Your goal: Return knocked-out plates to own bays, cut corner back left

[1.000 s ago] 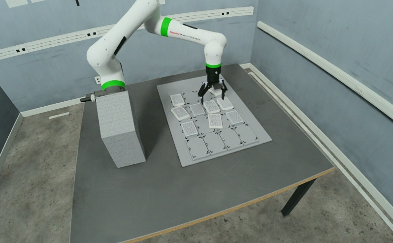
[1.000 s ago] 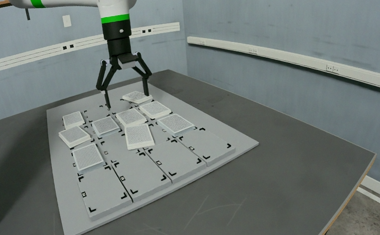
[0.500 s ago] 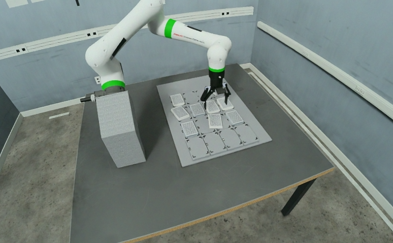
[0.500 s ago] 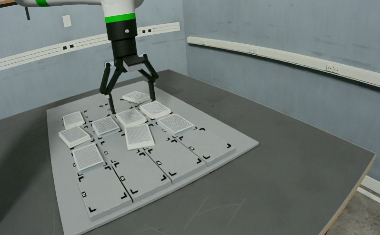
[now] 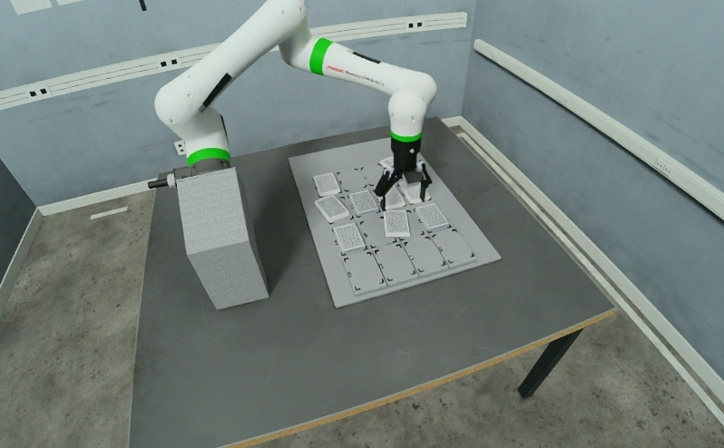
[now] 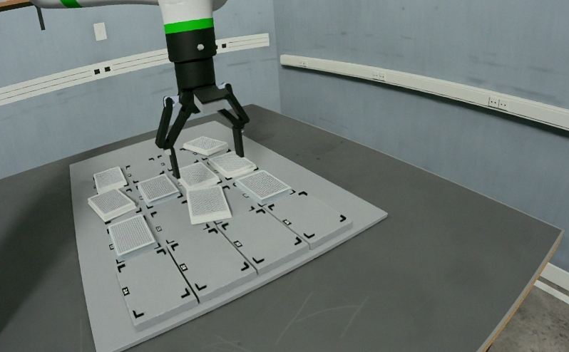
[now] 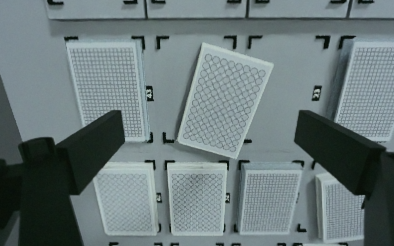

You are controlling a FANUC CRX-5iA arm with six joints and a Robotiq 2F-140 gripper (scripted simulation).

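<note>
The bay label lies 70 mm ahead of my hand, 10 mm to the right of it and 110 mm below it. Round my hand: 384-well plate: 200 mm behind, 100 mm below; label 22: 140 mm behind, 160 mm to the left, 110 mm below.
</note>
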